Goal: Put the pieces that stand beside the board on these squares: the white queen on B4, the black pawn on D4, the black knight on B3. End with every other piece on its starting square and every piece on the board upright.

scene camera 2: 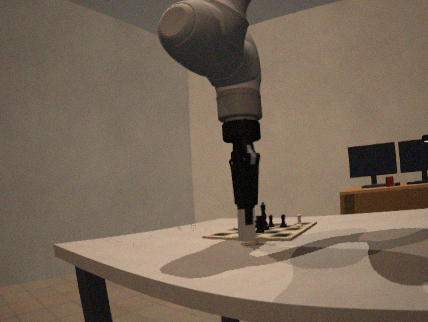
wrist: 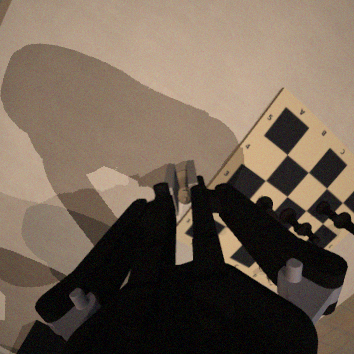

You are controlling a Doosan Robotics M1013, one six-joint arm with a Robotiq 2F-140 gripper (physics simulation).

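Frame: origin at the arm's base, x right, y ahead, z up, level; centimetres.
Where they show: gripper, fingertip midpoint: [scene camera 2: 246,240] [wrist: 182,173].
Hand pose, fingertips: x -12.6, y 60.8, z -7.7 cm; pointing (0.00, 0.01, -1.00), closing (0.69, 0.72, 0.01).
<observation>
After its pixels a point has its place.
My gripper [scene camera 2: 247,237] {x -12.6, y 60.7, z -7.7 cm} [wrist: 182,173] {x -12.6, y 60.7, z -7.7 cm} is shut on the pale white queen [wrist: 184,194] {x -12.1, y 60.3, z -3.6 cm}, low at the table beside the board's edge. The pads hide most of the queen, and whether it touches the table cannot be told. The chessboard [scene camera 2: 287,238] {x -8.9, y 53.4, z -8.0 cm} [wrist: 284,99] {x -8.4, y 73.5, z -7.9 cm} lies to the right of the gripper in the wrist view. In the scene view a tall black piece [scene camera 2: 263,210] {x 9.2, y 67.4, z -3.9 cm}, a dark piece [scene camera 2: 260,224] {x -2.3, y 62.7, z -6.0 cm} close to the fingers, a black pawn [scene camera 2: 271,221] {x 5.3, y 63.3, z -6.4 cm} and another black pawn [scene camera 2: 283,220] {x 5.7, y 60.1, z -6.3 cm} stand upright. A black knight cannot be made out.
A small white piece [scene camera 2: 299,218] {x 5.2, y 55.5, z -5.9 cm} stands near the board's far right side. Black pieces [wrist: 344,220] {x 8.9, y 67.8, z -6.9 cm} [wrist: 303,229] {x 1.7, y 64.0, z -4.1 cm} show beside the right finger linkage in the wrist view. The white table [scene camera 2: 125,265] {x -36.7, y 69.0, z -8.5 cm} carries the arm's shadow. A wooden desk [scene camera 2: 390,197] with monitors [scene camera 2: 372,160] stands behind.
</observation>
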